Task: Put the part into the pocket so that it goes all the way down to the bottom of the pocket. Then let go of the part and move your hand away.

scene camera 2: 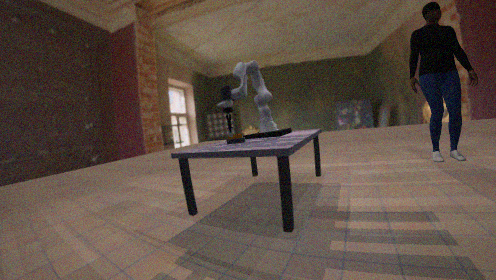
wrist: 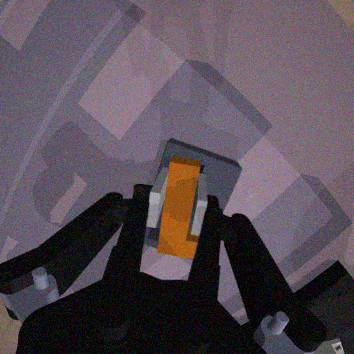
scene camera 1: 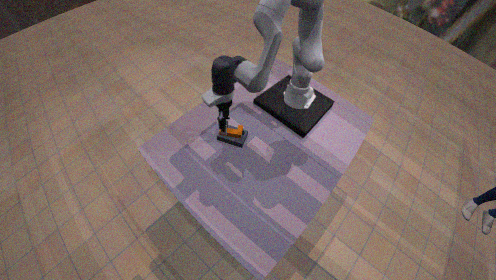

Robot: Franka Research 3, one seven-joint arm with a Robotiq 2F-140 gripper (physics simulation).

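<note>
The orange part is long, with a raised end in scene camera 1. It is at the dark grey block with the pocket, and it stands above the block's top. In the wrist view the part looks slightly turned against the block's edges, and dark pocket opening shows beside it. My gripper is shut on the part, with one pad on each long side. The pocket's bottom and the part's underside are hidden.
The block lies on the purplish table. The arm's black base plate is on the table, to the right of the block in scene camera 1. A person stands away from the table.
</note>
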